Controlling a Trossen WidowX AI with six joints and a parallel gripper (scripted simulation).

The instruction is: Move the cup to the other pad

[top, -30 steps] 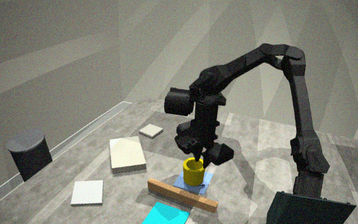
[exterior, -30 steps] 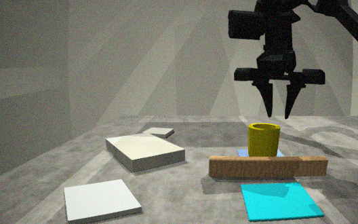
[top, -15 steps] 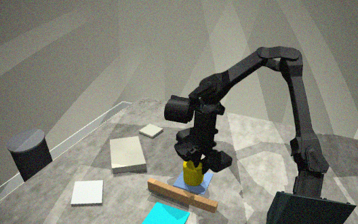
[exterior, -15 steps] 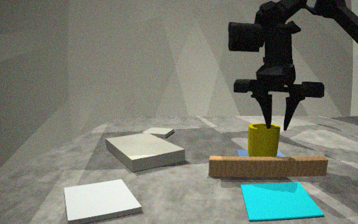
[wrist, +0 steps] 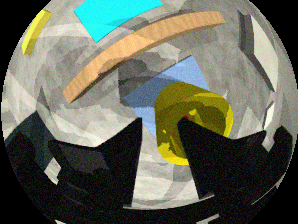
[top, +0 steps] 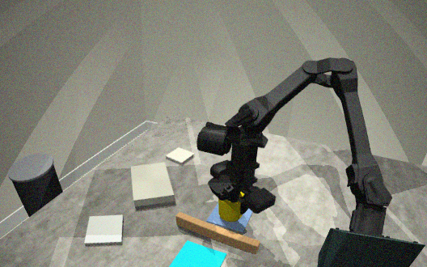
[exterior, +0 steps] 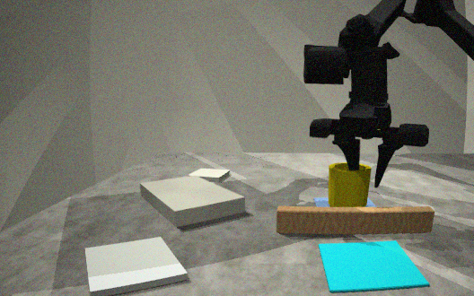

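My gripper tip is 2 cm short of the yellow cup, 2 cm to the left of it and 1 cm above it. Also, from my gripper tip: cyan pad (3 cm ahead, 17 cm to the left, 5 cm below); then light blue pad (2 cm ahead, 2 cm to the right, 5 cm below); then wooden bar (2 cm ahead, 8 cm to the left, 4 cm below).
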